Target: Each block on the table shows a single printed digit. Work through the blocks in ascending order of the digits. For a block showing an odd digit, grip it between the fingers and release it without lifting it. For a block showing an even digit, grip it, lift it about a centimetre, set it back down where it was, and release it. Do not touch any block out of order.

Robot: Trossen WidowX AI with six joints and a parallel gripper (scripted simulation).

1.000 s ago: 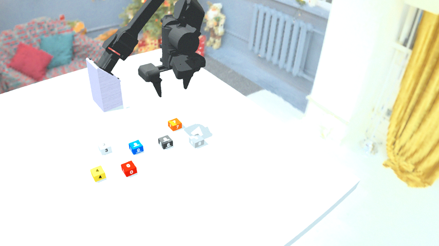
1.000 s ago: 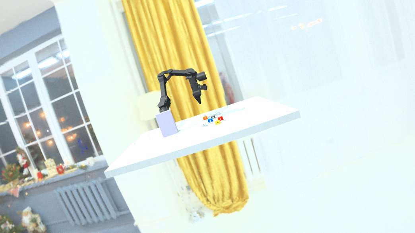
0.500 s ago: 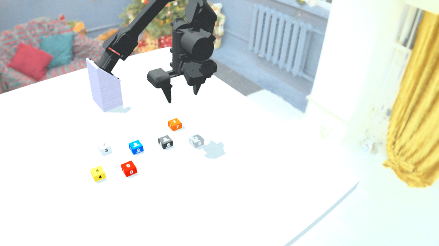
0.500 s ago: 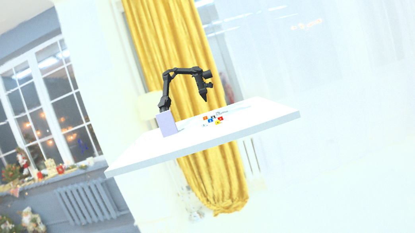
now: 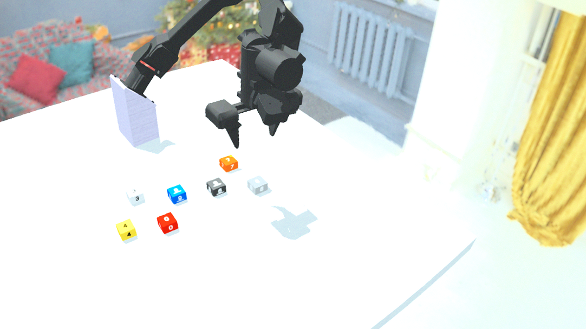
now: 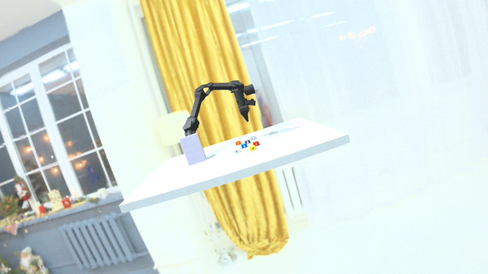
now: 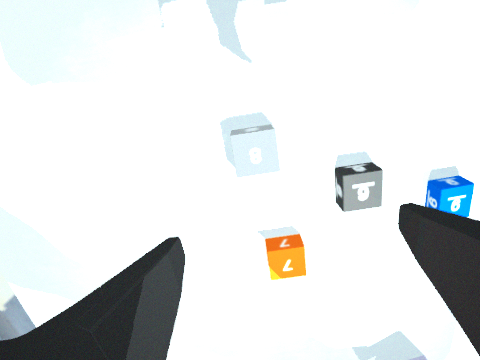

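The red block marked 0 lies 21 cm to the right of my gripper tip, 11 cm below it and 1 cm behind it. From my gripper tip the other things lie so: dark grey block marked 6 (11 cm below, 7 cm to the right, 4 cm behind); grey block marked 8 (11 cm below, 1 cm to the left); orange block marked 7 (11 cm below, 10 cm behind).
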